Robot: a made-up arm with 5 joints.
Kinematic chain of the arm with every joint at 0, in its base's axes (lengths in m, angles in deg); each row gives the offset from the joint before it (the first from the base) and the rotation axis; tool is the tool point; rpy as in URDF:
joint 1: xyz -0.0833 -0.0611 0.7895 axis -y
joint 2: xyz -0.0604 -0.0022 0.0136 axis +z
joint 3: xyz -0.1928 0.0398 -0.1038 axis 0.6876 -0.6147 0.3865
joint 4: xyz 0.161 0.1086 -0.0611 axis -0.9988 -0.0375 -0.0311
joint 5: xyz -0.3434 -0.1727 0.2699 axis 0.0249 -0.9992 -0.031
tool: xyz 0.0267 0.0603 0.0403 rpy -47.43 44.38 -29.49
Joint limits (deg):
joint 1: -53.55..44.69
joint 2: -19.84..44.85
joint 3: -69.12..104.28
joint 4: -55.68..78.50
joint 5: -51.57..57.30
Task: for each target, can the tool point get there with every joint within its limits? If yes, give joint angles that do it. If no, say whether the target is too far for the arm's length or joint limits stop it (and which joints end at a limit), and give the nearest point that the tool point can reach.
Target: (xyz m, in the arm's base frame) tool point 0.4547 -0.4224 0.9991
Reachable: no: joint limits stop it (at a limit: joint 1, joint 2) | nearest point -0.1209 -0.3109 1.0837 | short by 0.592 m
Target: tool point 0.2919 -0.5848 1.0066
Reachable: no: joint limits stop it (at a limit: joint 1, joint 2) | nearest point -0.1470 -0.3799 1.0438 | short by 0.486 m
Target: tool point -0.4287 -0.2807 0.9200
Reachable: yes | joints -1.29 36.43 11.22 0.24 -24.00
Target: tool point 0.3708 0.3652 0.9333
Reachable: no: joint limits stop it (at a limit: joint 1, joint 2) | nearest point -0.0477 0.2544 0.9363 | short by 0.433 m
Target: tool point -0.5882 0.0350 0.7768
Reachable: yes | joints 17.90 16.28 9.70 39.17 -25.16
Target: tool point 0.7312 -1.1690 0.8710
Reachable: no: too far | nearest point -0.0070 -0.4112 0.5386 | short by 1.109 m
